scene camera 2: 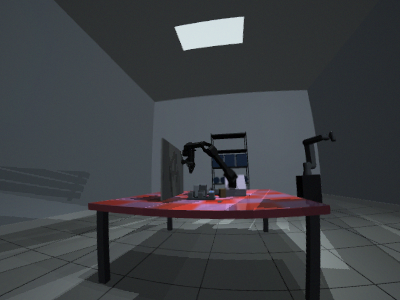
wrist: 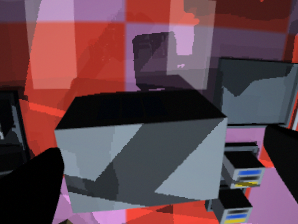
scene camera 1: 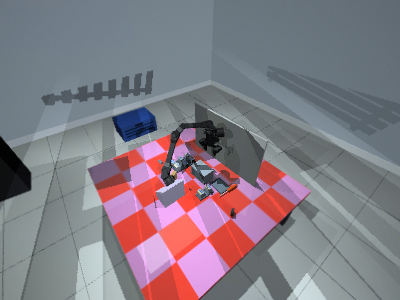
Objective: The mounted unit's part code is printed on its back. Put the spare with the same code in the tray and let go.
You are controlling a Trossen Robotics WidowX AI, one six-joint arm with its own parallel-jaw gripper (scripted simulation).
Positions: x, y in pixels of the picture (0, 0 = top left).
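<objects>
What I see here is a grey upright panel (scene camera 2: 171, 167), and it stands 1.42 m from the lens.
</objects>
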